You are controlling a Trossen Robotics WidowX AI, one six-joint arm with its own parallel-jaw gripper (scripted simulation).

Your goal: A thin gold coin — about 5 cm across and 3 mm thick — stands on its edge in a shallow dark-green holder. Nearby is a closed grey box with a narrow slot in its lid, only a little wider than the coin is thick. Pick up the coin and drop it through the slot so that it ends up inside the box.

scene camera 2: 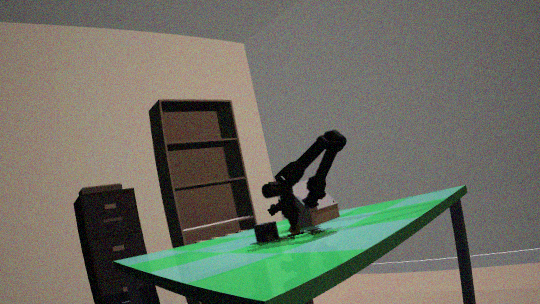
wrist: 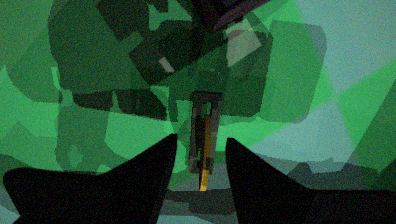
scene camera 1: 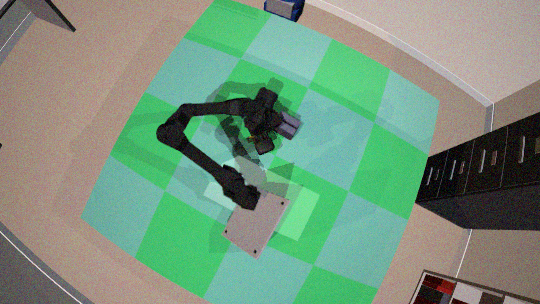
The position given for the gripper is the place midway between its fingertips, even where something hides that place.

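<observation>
You'd see the gripper (scene camera 1: 256,134) from out in the scene, and the wrist view has it too, with the gripper (wrist: 201,141) visible there as well.
</observation>
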